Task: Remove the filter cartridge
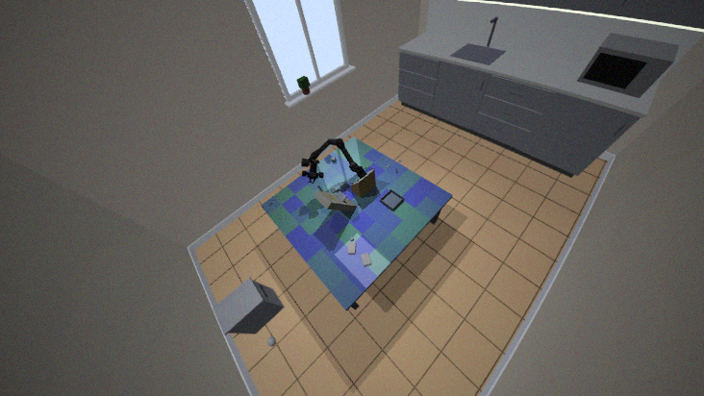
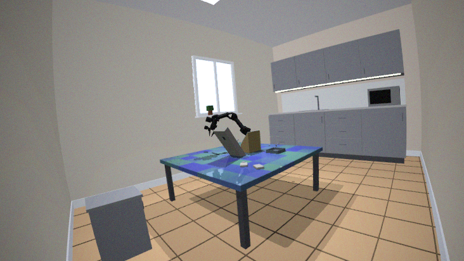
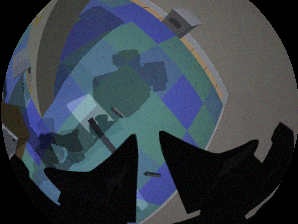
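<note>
Right now the pale round cartridge is 28 cm to the left of my gripper tip and 1 cm above it. The rest, counted from my gripper tip: light grey service panel (5 cm behind, 28 cm to the left, 6 cm below); then dark grey square tray (44 cm behind, 55 cm to the left, 20 cm below).
</note>
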